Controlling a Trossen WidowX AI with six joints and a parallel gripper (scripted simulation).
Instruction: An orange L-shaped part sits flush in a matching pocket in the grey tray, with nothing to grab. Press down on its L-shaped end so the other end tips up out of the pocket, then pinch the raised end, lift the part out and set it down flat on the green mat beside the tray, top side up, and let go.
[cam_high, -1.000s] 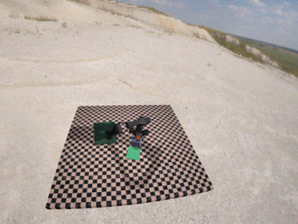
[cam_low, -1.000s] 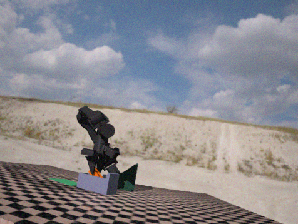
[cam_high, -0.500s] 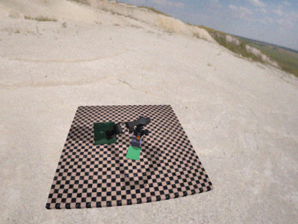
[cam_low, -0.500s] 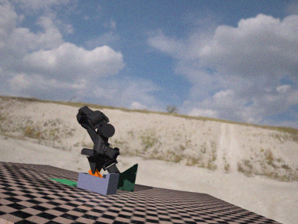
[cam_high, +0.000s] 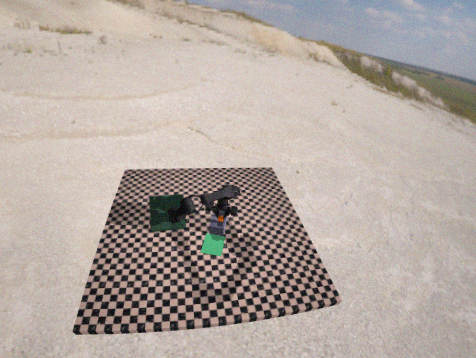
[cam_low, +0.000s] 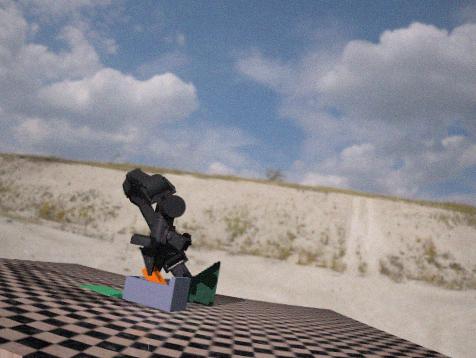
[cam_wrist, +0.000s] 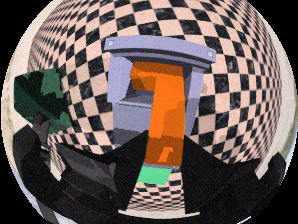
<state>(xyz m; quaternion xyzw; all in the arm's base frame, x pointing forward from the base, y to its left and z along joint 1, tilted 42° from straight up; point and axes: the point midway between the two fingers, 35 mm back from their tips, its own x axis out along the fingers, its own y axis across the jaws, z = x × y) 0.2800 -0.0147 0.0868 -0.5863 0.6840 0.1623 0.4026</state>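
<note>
Now: the green mat 13 cm to the right of my gripper tip, 9 cm below it and 7 cm behind it. Also, from my gripper tip: orange L-shaped part (4 cm to the left, 3 cm below).
</note>
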